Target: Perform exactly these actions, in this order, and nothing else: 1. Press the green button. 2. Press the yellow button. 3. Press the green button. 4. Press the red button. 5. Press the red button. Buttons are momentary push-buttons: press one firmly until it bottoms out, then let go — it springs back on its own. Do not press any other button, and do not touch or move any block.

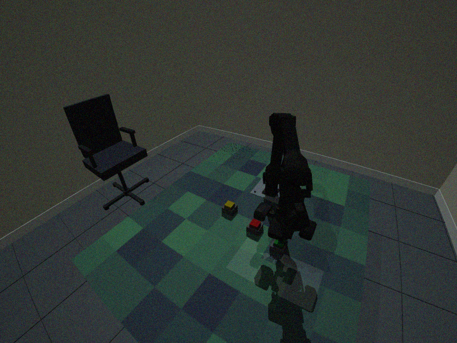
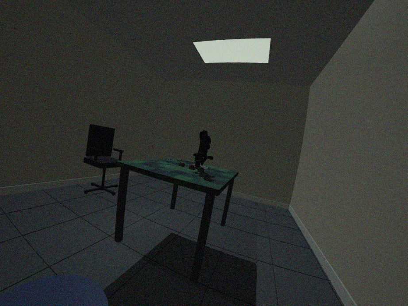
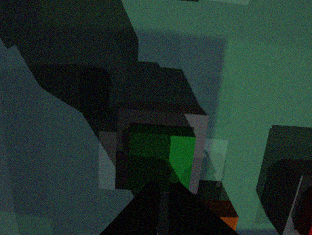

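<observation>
Now: gripper tip 30 mm above the green button. The rest, counted from my gripper tip: red button 30 mm behind, 110 mm to the right, 30 mm below; yellow button 60 mm behind, 250 mm to the right, 30 mm below; orange button 60 mm behind, 40 mm to the right, 50 mm below.
</observation>
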